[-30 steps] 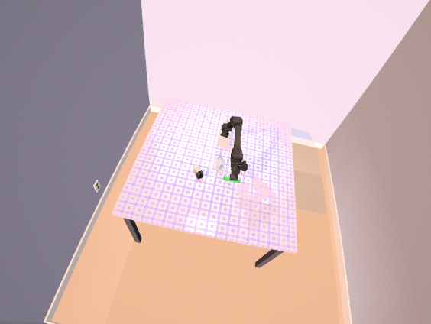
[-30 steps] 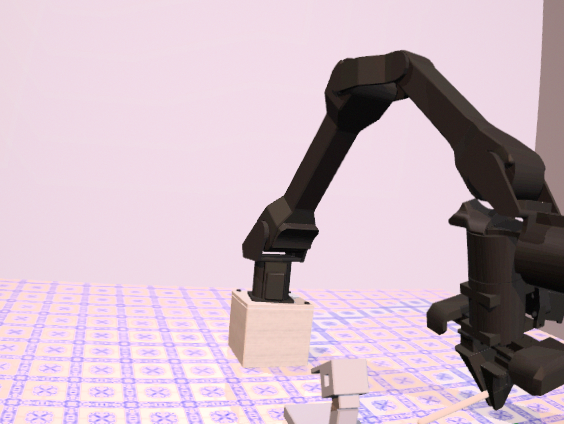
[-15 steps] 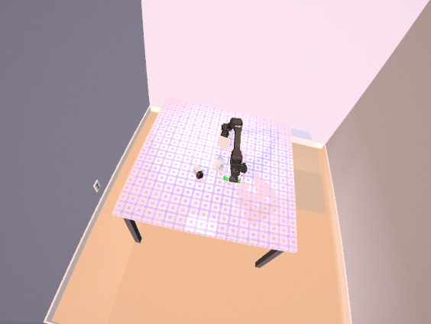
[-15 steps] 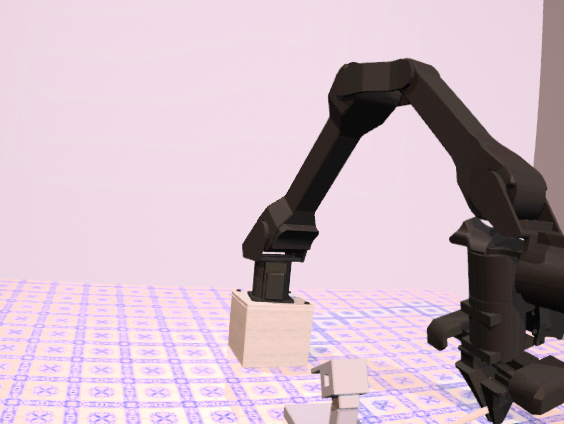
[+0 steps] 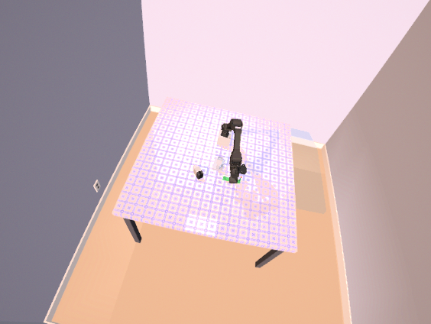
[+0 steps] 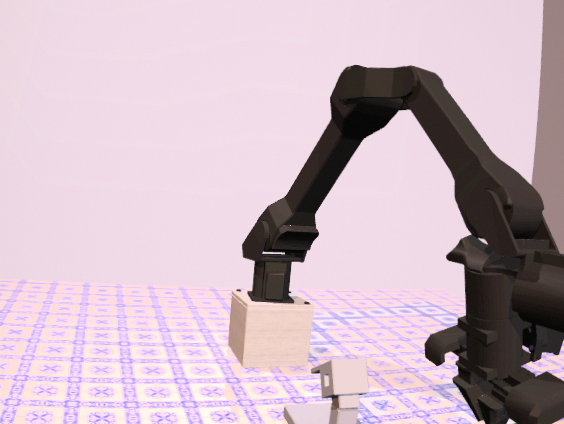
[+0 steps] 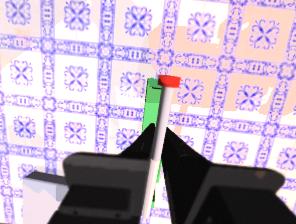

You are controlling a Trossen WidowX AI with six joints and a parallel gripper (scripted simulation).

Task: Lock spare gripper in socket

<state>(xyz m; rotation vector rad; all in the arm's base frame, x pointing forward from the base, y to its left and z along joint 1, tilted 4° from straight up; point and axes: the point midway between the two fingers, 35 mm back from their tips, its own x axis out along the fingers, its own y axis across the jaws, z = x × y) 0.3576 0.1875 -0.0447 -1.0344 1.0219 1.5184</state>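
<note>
Now: gripper tip 2 cm to the left of the green pin holder and 2 cm above it. From my gripper tip the other things lie so: spare gripper 4 cm ahead, 29 cm to the right, 1 cm below; grey-blue mount 9 cm behind, 16 cm to the right, 1 cm above.
</note>
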